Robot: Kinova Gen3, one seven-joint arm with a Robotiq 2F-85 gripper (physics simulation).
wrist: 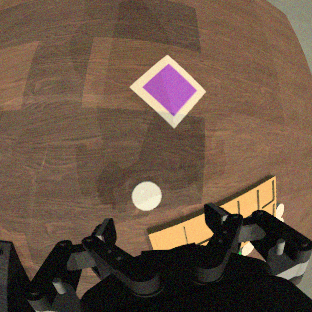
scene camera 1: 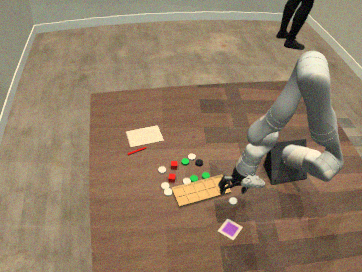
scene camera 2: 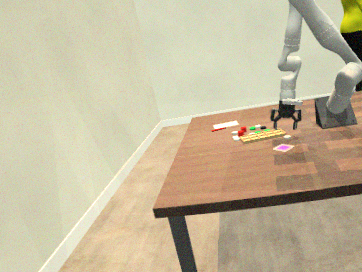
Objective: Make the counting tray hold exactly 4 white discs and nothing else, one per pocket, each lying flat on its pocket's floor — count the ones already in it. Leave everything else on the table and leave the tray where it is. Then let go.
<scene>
My gripper is open, holding nothing. Also in view: a tan counting tray.
</scene>
